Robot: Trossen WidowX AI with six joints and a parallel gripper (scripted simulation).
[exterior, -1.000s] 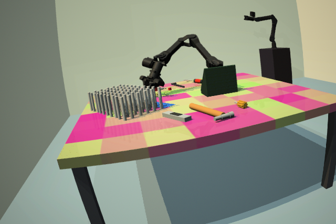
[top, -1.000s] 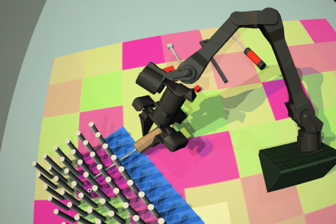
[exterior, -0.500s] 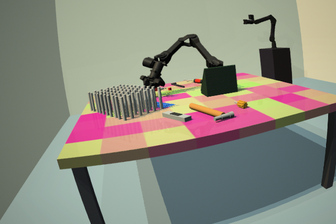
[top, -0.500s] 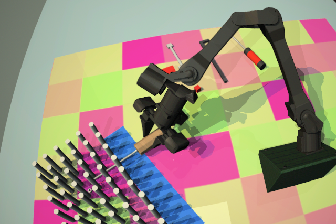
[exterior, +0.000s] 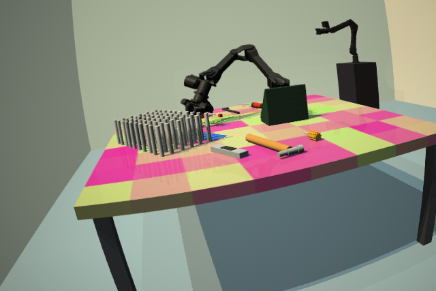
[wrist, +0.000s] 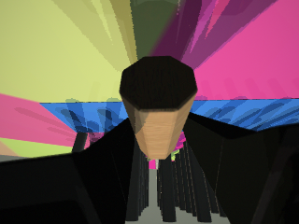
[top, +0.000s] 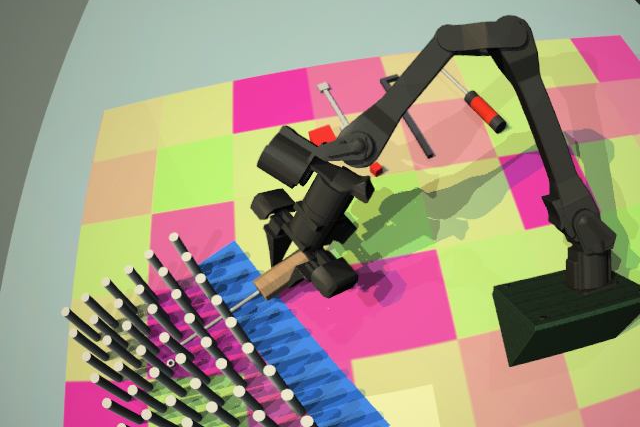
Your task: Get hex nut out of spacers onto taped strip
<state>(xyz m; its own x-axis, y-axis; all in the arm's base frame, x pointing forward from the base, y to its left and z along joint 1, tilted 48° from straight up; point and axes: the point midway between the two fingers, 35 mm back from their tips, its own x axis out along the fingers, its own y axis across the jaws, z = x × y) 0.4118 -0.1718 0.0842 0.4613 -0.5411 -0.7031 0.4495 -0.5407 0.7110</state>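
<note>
Now: the blue taped strip 100 mm to the left of my gripper tip, 30 mm below it and 20 mm ahead of it. Also, from my gripper tip: red block (260 mm to the right, 110 mm behind, 10 mm below); wooden-handled awl (90 mm ahead, 50 mm to the left); hex nut (200 mm ahead, 100 mm to the left, 30 mm below).
</note>
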